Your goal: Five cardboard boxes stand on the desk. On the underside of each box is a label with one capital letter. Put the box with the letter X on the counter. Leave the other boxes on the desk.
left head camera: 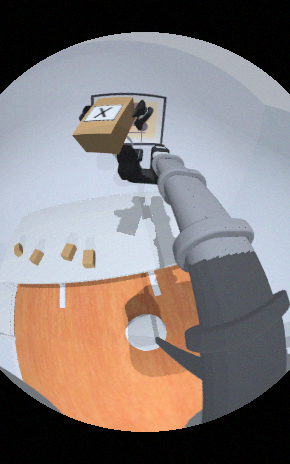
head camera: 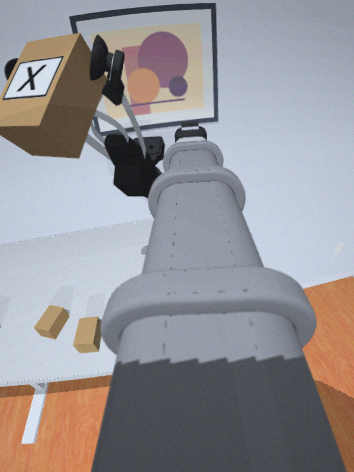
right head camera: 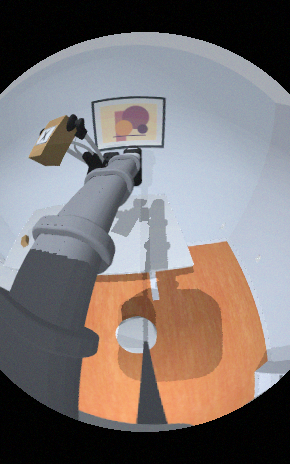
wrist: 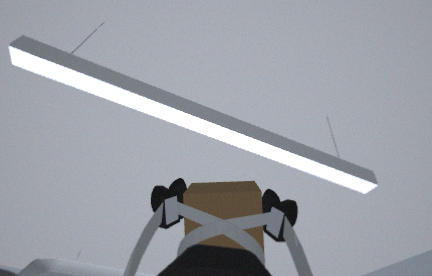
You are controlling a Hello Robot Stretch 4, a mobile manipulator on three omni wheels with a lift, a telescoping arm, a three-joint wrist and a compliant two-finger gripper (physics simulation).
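Places are measured from the robot's base along level axes (x left, y back, z up), in centimetres.
Pixels of known places: gripper, fingertip midpoint: (left head camera: 110,102) (head camera: 45,52) (right head camera: 52,123) (wrist: 223,199); robot's base at its link origin: (left head camera: 145,331) (right head camera: 136,333).
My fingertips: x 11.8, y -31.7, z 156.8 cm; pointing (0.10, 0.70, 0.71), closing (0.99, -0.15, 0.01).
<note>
Ahead of a thing's pixels: the offset from my fingertips to its top centre. Level surfaces: height alone.
A cardboard box @[dz +1.5, dx +0.5, dy +0.3 cm] (head camera: 72,100) (left head camera: 107,131) (right head camera: 59,142) (wrist: 222,209) with a white label reading X is held high above the desk @[dz -64.6 cm] (head camera: 30,280) (left head camera: 50,220) (right head camera: 177,255). Its labelled underside is turned toward the head cameras. My gripper (head camera: 55,62) (left head camera: 113,111) (wrist: 223,199) is shut on this box, with a fingertip pad on either side. Several other boxes stand on the desk; in the head view one box @[dz -59.6, dx +36.1, dy -14.6 cm] (head camera: 52,321) is beside another box @[dz -59.6, dx +21.6, dy -10.6 cm] (head camera: 87,334), and a box @[dz -59.6, dx +86.8, dy -12.9 cm] (right head camera: 25,240) shows in the right head view. Their undersides are hidden. I cannot identify the counter.
A framed picture (head camera: 205,65) (left head camera: 164,120) (right head camera: 161,122) hangs on the wall behind the arm. In the wrist view a long ceiling lamp (wrist: 200,122) hangs overhead. A pale object (right head camera: 272,382) is cut off at the lower right of the right head view.
</note>
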